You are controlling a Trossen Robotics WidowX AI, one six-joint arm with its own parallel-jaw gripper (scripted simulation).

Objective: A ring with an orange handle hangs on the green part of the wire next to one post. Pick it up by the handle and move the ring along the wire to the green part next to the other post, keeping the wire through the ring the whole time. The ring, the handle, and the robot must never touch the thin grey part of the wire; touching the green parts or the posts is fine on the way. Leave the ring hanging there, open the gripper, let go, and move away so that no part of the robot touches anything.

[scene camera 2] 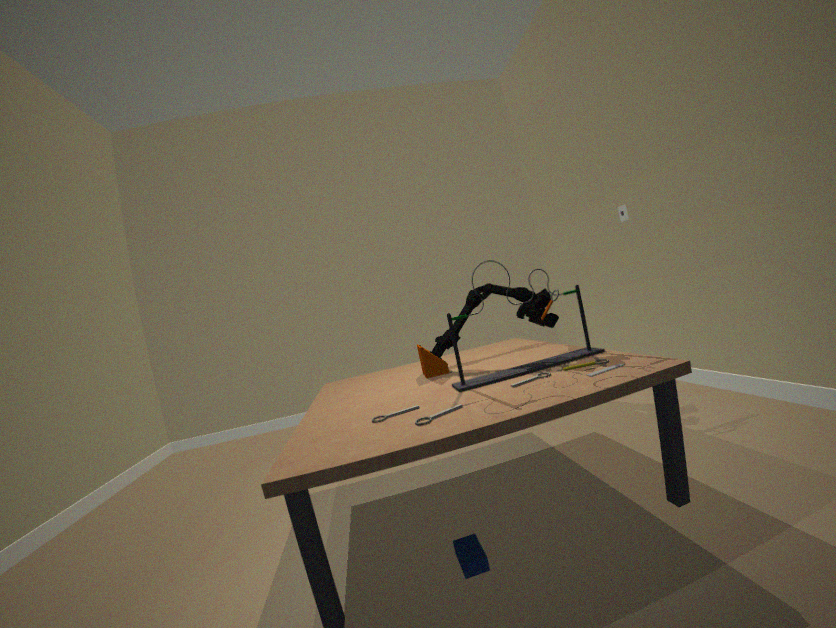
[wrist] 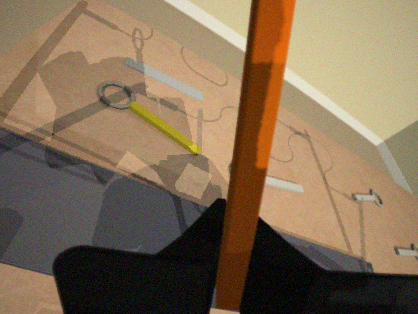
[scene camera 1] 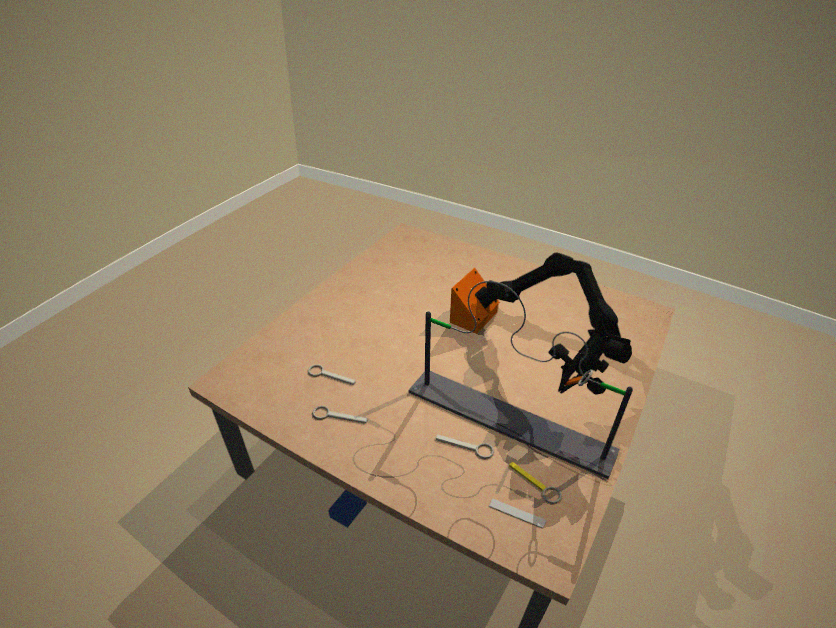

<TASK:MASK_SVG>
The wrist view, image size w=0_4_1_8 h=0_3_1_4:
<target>my gripper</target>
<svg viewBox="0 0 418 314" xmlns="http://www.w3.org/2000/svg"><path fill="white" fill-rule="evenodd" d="M258 216L240 305L240 314L418 314L418 275L322 269L305 254L302 254L293 245L289 244L278 232ZM226 199L217 198L182 235L154 255L89 245L73 246L61 252L54 259L53 276L63 313L210 314L222 242Z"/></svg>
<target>grey bar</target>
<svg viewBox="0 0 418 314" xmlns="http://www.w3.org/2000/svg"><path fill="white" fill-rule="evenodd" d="M128 56L124 64L126 67L131 67L187 96L189 95L203 102L204 93Z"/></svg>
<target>yellow-handled ring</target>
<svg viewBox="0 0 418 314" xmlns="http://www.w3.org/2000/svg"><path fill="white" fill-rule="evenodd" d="M100 84L98 96L103 102L118 109L128 108L193 155L197 156L200 153L201 147L161 120L153 112L138 104L130 87L128 88L117 81L104 81ZM102 90L107 85L121 87L131 95L130 102L122 105L113 103L105 98Z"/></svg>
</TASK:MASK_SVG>
